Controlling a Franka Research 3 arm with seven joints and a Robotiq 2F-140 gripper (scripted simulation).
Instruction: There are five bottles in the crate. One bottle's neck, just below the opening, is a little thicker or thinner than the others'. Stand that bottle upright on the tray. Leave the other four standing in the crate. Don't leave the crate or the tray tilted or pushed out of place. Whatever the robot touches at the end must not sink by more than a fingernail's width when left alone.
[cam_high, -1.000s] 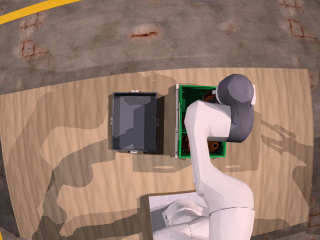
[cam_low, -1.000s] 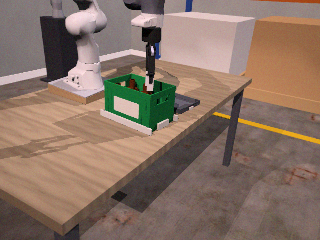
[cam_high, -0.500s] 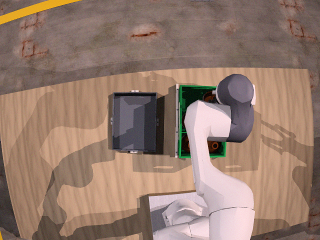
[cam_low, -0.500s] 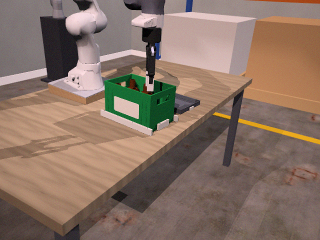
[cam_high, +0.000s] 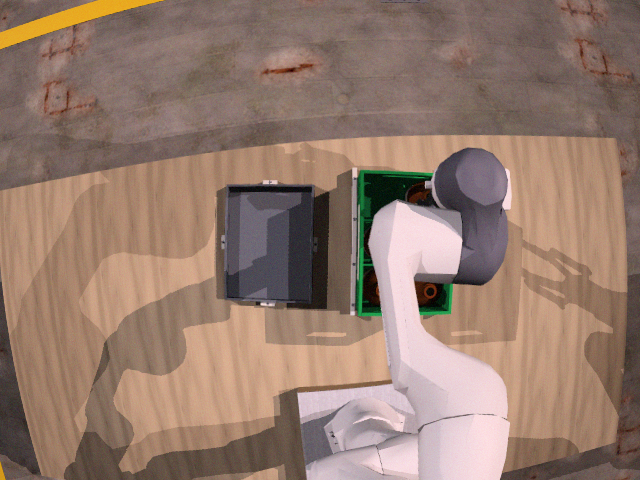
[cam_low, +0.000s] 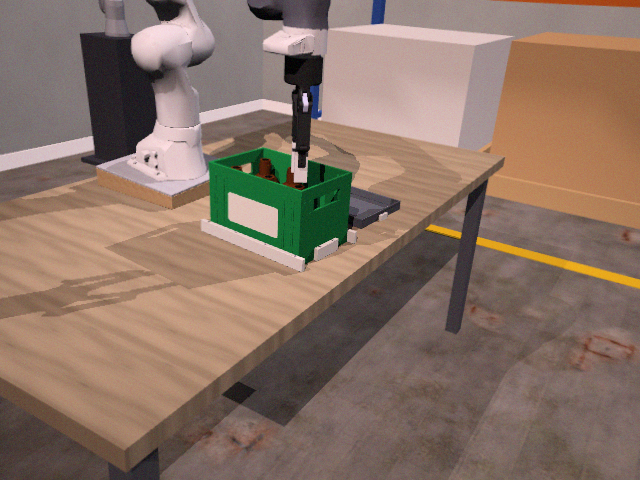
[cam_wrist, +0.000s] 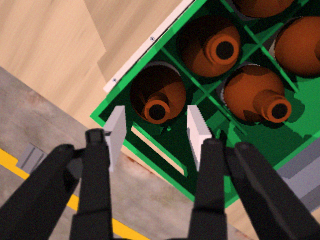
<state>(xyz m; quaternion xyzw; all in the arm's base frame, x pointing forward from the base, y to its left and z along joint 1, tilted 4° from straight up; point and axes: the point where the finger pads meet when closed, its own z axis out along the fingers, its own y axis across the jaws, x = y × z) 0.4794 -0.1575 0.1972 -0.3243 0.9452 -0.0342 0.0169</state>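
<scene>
Right now my hand is 13 cm above the brown bottle. From my hand the other things lie so: dark grey tray 33 cm to the left, 20 cm below, 6 cm behind; then green crate 13 cm below, 8 cm behind, 6 cm to the left.
</scene>
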